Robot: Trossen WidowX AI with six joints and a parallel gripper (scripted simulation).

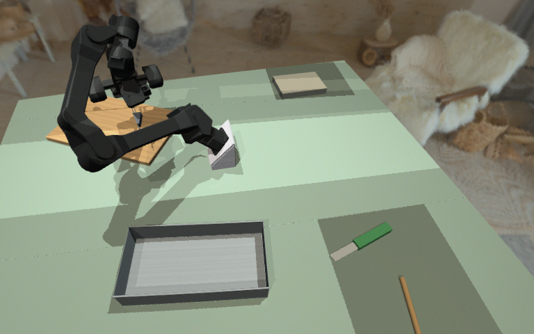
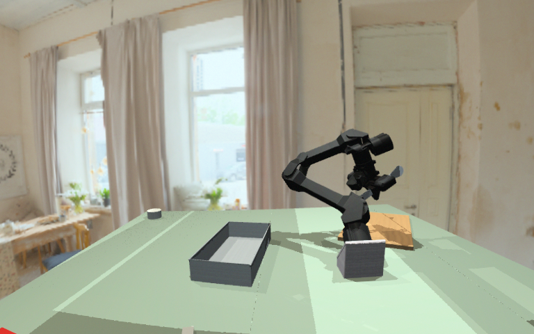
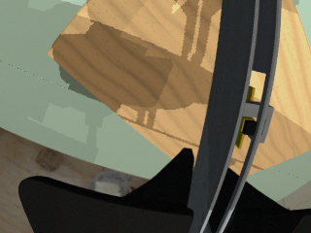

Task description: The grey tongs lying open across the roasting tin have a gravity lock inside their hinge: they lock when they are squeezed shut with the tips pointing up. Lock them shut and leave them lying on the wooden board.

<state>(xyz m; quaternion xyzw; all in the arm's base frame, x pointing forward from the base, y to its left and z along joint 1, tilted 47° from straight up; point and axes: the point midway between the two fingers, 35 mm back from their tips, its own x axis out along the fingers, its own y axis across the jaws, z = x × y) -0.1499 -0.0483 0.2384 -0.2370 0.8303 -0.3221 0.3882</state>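
Now: gripper tip 50 mm short of the yellow lock piece and 20 mm below it. The rest, counted from my gripper tip: dark roasting tin: 490 mm ahead, 50 mm to the left, 100 mm below; then wooden board: 50 mm behind, 60 mm to the right, 120 mm below; then cream block: 60 mm behind, 610 mm to the left, 120 mm below.
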